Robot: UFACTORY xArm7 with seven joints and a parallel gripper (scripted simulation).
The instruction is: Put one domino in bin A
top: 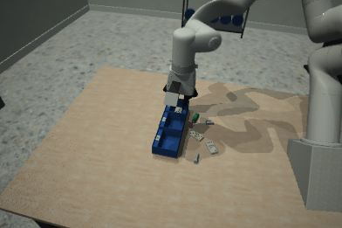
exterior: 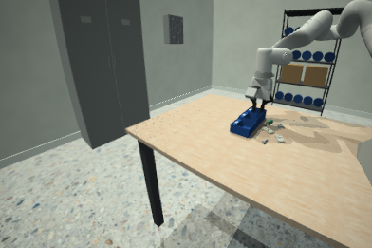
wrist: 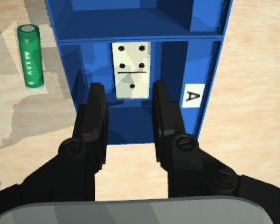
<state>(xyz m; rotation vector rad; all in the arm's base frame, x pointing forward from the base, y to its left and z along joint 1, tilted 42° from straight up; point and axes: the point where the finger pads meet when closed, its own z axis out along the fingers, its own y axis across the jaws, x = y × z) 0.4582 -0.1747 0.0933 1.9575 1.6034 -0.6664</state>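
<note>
Right now the white domino is 50 mm below my hand. The rest, counted from my hand: grey bolt (220 mm to the left, 60 mm below, 60 mm behind); blue bin (80 mm to the left, 40 mm below, 20 mm ahead); green battery (70 mm behind, 60 mm below, 20 mm to the left).
</note>
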